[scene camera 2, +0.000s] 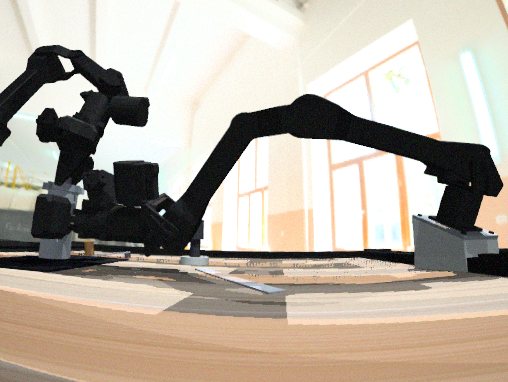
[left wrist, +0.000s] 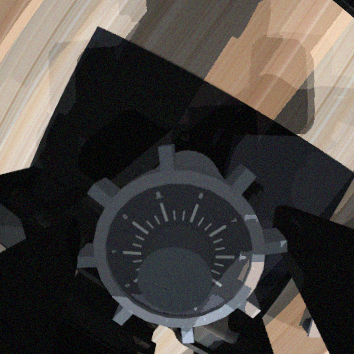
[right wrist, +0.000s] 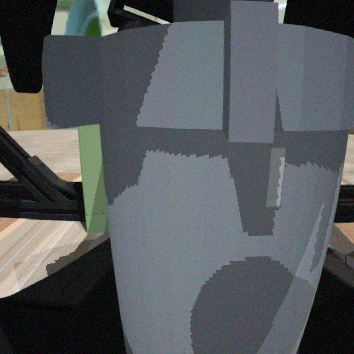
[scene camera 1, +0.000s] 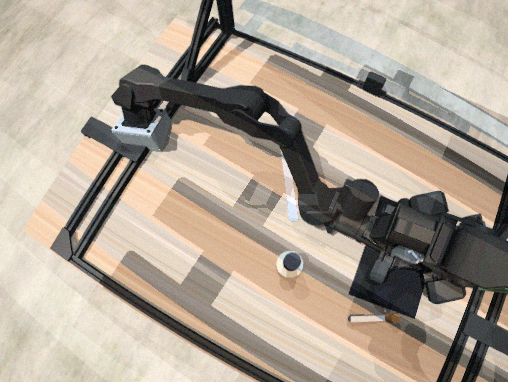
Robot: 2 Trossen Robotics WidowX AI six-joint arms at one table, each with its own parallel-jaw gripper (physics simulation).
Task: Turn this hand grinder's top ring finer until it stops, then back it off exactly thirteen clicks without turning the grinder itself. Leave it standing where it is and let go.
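Frame: origin at the left arm's base, x ahead, y left, z up, level; centimetres.
Seen in the pictures: left gripper, fingertip midpoint: [scene camera 2: 59, 190] [left wrist: 177, 224] [right wrist: 198, 103]; right gripper, fingertip midpoint: [left wrist: 219, 155]; right arm's base, origin of the base link: [scene camera 2: 454, 224] [scene camera 1: 139, 119].
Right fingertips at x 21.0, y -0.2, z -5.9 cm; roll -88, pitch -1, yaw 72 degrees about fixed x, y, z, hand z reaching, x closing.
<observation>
A point is followed by its place in that frame.
The grey hand grinder [scene camera 1: 407, 255] {x 26.2, y 0.1, z -3.3 cm} [scene camera 2: 55, 248] {x 25.0, y -3.4, z -11.1 cm} [right wrist: 170, 210] stands upright on a black mat [scene camera 1: 362, 282] {x 32.2, y 5.8, z -13.1 cm} [left wrist: 125, 75] {x 17.3, y -7.8, z -13.1 cm}. Its lugged top ring [scene camera 2: 62, 189] {x 25.4, y -4.6, z -1.4 cm} [left wrist: 175, 176] {x 21.7, y -2.1, z 0.0 cm} [right wrist: 185, 75] surrounds a dark dial with pale ticks; the numerals are hard to read. A pale index mark [right wrist: 276, 177] shows on the body below the ring, slightly right of one lug. My left gripper [left wrist: 177, 224] {x 23.5, y -1.6, z -1.1 cm} reaches down from above, shut on the top ring with a finger at either side. My right gripper [right wrist: 202, 235] {x 21.0, y -0.2, z -5.9 cm} is shut on the grinder body, low down. Arm parts hide most of the grinder in scene camera 1.
A white round base with a dark knob [scene camera 1: 291, 262] {x 48.9, y 4.6, z -4.4 cm} [scene camera 2: 194, 260] {x 48.5, y 1.4, z -12.4 cm} stands left of the mat. A pale rod with a brown end [scene camera 1: 367, 318] {x 30.4, y 13.4, z -12.3 cm} lies below the mat. A pale strip [scene camera 1: 292, 210] {x 49.8, y -8.0, z -13.2 cm} [scene camera 2: 245, 282] {x 52.9, y -20.3, z -13.2 cm} lies near my right forearm. Black rails edge the table.
</observation>
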